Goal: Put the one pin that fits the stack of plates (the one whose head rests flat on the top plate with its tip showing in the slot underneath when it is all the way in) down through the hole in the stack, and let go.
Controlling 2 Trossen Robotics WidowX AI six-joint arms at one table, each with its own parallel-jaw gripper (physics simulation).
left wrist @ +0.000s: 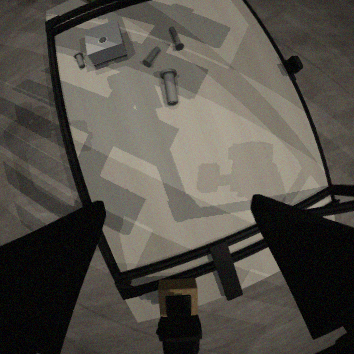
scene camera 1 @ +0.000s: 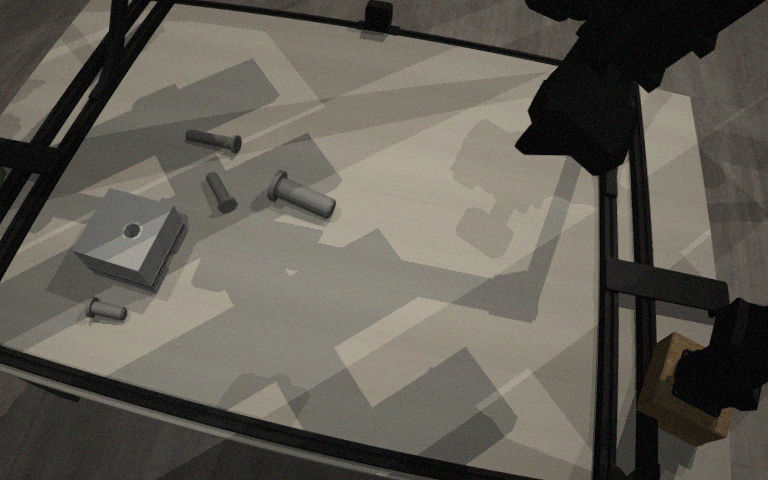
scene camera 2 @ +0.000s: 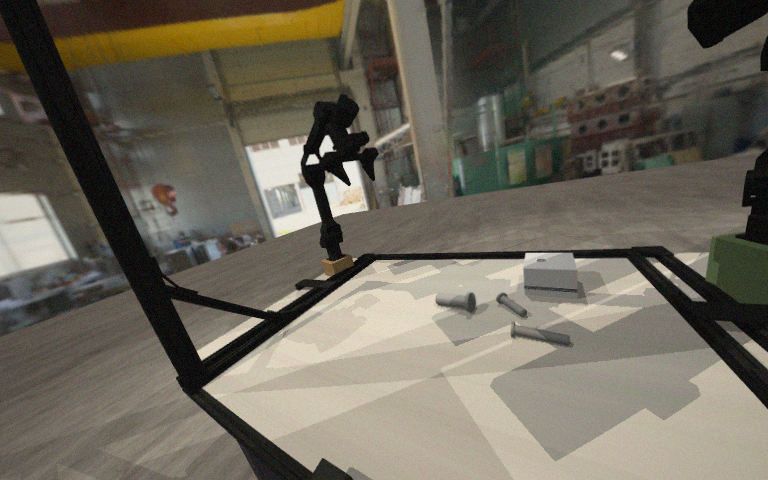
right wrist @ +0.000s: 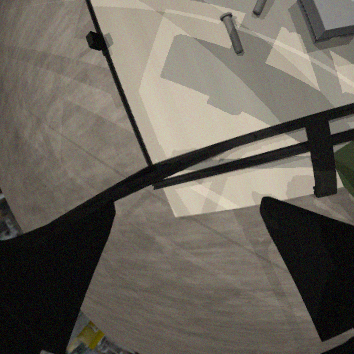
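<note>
The grey plate stack point(scene camera 1: 104, 226) point(scene camera 2: 550, 275) point(left wrist: 111, 52) point(right wrist: 334, 15) has an empty round hole on top. Four headed pins lie on their sides: a thick one point(scene camera 1: 305, 195) point(scene camera 2: 451, 300) point(left wrist: 170, 89); a long slender one point(scene camera 1: 210, 139) point(scene camera 2: 540, 333) point(left wrist: 176, 38) point(right wrist: 233, 35); a shorter slender one point(scene camera 1: 220, 193) point(scene camera 2: 512, 305) point(left wrist: 151, 57) point(right wrist: 259, 6); and a small one point(scene camera 1: 108, 309) point(left wrist: 80, 60) beside the stack, hidden in scene camera 2. My left gripper point(scene camera 2: 360, 181) point(left wrist: 178, 205) is open and empty, high and far from the pins. My right gripper point(right wrist: 188, 205) is open and empty, away from them.
A black frame point(scene camera 1: 226, 416) point(scene camera 2: 481, 254) point(left wrist: 64, 130) point(right wrist: 240, 142) borders the table. A wooden block point(scene camera 1: 659, 379) point(scene camera 2: 338, 264) point(left wrist: 178, 286) bears the left arm; a green block point(scene camera 2: 736, 271) point(right wrist: 347, 165) bears the right. A small black block point(scene camera 1: 378, 15) point(left wrist: 293, 65) point(right wrist: 95, 40) sits on one rail.
</note>
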